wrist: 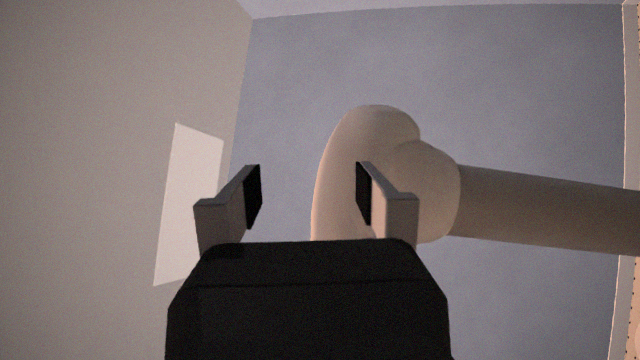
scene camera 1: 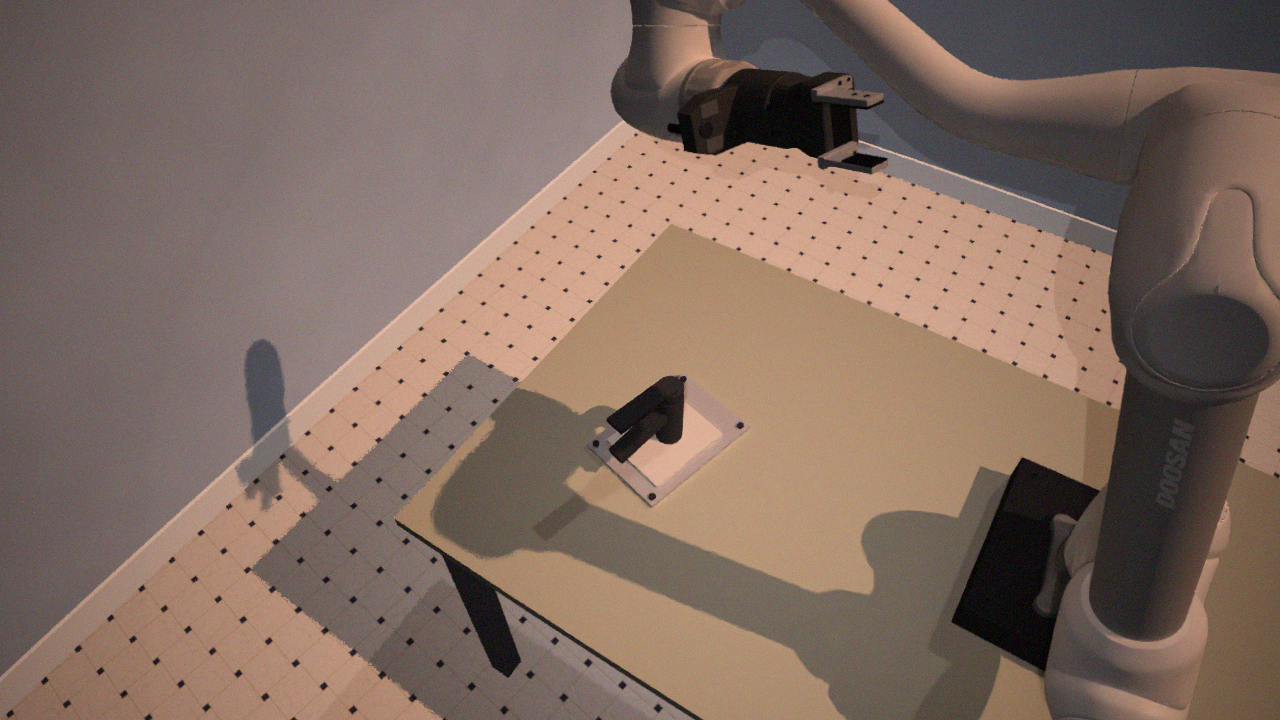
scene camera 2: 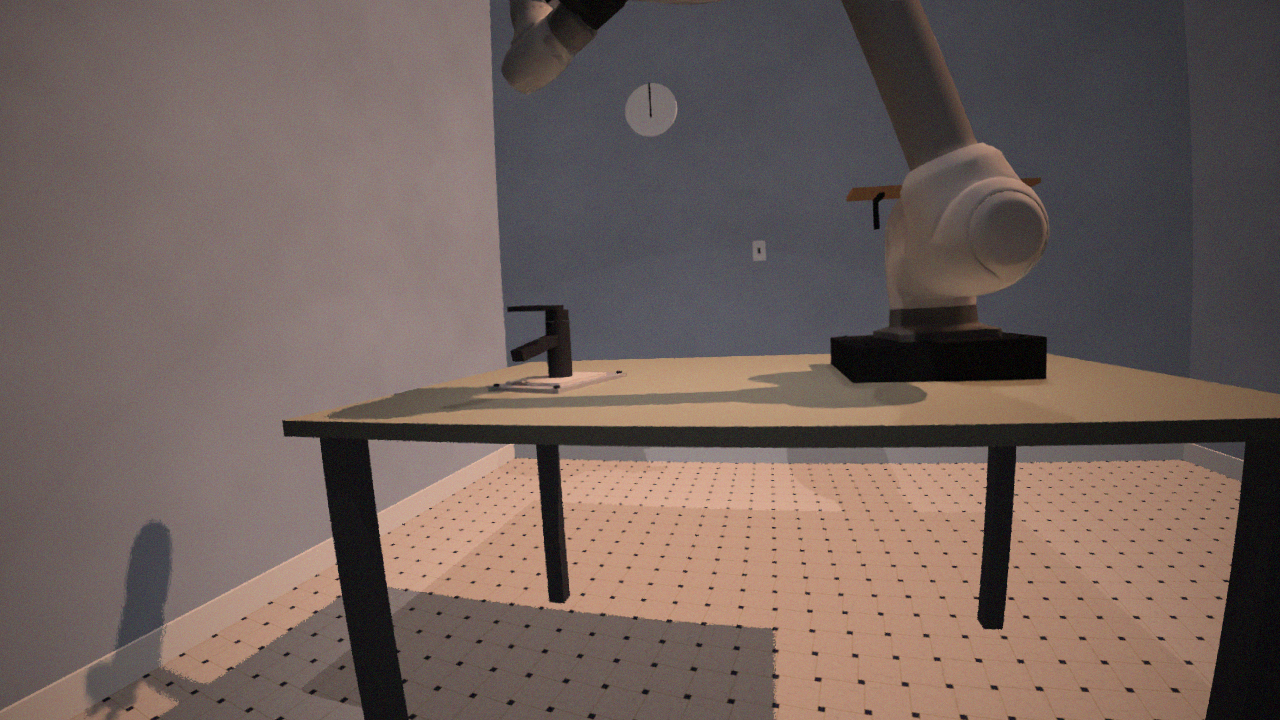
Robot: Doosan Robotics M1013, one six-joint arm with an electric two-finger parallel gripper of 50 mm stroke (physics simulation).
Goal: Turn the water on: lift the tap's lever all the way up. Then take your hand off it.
I see my gripper (scene camera 1: 877, 134), a tap lever (scene camera 1: 669, 390) and a pale base plate (scene camera 2: 557, 389).
My gripper shows as well in the wrist view (wrist: 308, 183).
